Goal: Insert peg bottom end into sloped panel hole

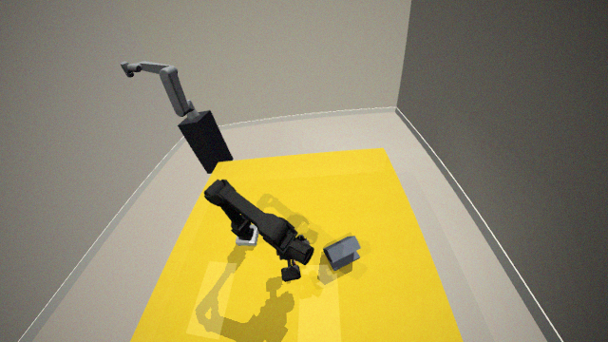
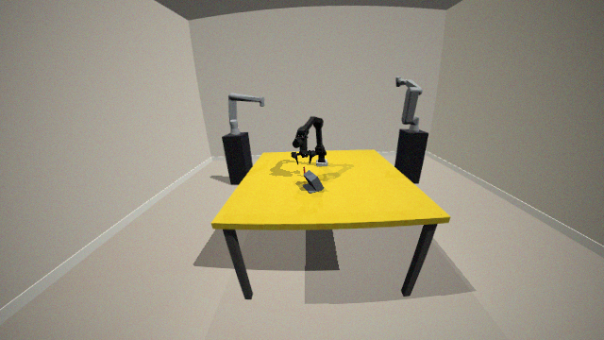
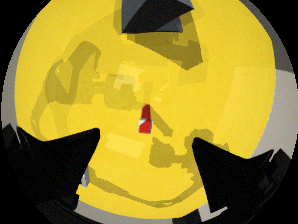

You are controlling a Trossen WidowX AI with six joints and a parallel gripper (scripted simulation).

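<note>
My gripper tip is 4 cm above the red peg. The rest, counted from my gripper tip: grey sloped panel (19 cm ahead, 8 cm to the left, 5 cm below).
</note>
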